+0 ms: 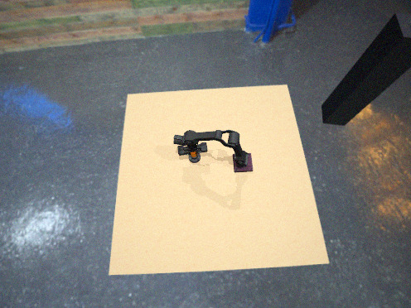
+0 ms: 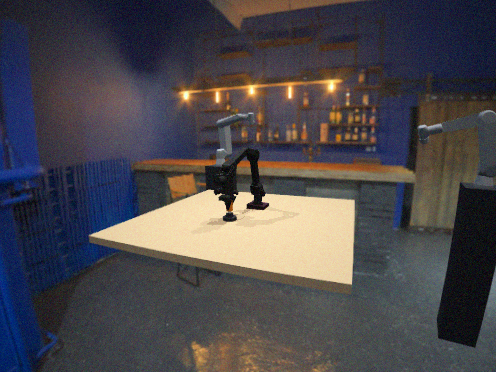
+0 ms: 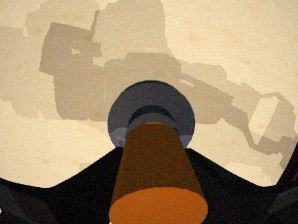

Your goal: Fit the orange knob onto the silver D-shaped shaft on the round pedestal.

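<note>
Now: the round dark pedestal 40 mm below my gripper tip. From my gripper tip the other things lie so: orange knob (30 mm above).
</note>
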